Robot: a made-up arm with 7 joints.
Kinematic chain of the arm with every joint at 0, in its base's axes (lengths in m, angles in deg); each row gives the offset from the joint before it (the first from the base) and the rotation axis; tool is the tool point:
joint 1: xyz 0 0 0.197 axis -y
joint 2: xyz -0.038 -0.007 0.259 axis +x
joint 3: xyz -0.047 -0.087 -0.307 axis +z
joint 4: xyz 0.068 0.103 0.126 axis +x
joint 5: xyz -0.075 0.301 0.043 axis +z
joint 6: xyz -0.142 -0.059 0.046 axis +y
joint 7: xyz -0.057 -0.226 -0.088 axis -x
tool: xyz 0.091 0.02 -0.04
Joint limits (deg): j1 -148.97..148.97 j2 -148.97..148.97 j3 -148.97..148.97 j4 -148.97..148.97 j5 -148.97..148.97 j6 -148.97..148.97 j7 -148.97..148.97
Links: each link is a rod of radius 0.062 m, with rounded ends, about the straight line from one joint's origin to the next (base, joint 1, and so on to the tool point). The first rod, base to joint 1, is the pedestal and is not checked.
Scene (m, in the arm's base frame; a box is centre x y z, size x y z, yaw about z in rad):
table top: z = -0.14
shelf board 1: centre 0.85 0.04 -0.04 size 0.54 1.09 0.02 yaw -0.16
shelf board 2: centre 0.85 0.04 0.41 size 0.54 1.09 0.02 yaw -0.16
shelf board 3: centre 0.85 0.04 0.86 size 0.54 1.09 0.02 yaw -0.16
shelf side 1: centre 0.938 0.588 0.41 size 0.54 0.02 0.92 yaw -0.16
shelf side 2: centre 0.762 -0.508 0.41 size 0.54 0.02 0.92 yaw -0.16
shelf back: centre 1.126 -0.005 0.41 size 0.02 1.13 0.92 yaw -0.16
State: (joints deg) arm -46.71 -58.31 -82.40 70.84 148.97 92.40 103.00
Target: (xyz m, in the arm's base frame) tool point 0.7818 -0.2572 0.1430
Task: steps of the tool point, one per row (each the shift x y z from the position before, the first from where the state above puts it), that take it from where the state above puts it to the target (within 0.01 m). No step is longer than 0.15 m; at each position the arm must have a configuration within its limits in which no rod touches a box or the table.
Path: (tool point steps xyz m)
1: -0.0757 0.0109 0.0296
2: -0.0825 0.0154 0.0099
3: -0.0860 0.0154 -0.0103
4: -0.0858 0.0115 -0.0292
5: 0.0796 -0.0776 -0.1001
6: 0.0351 -0.0700 -0.1246
7: -0.0157 -0.0569 -0.1282
8: -0.0618 -0.0391 -0.1094
9: 0.0814 -0.0415 -0.0097
10: 0.0830 -0.0325 -0.0016
11: 0.0838 -0.0174 0.0038
12: 0.0826 0.0022 0.0052
13: 0.0777 0.0233 0.0024

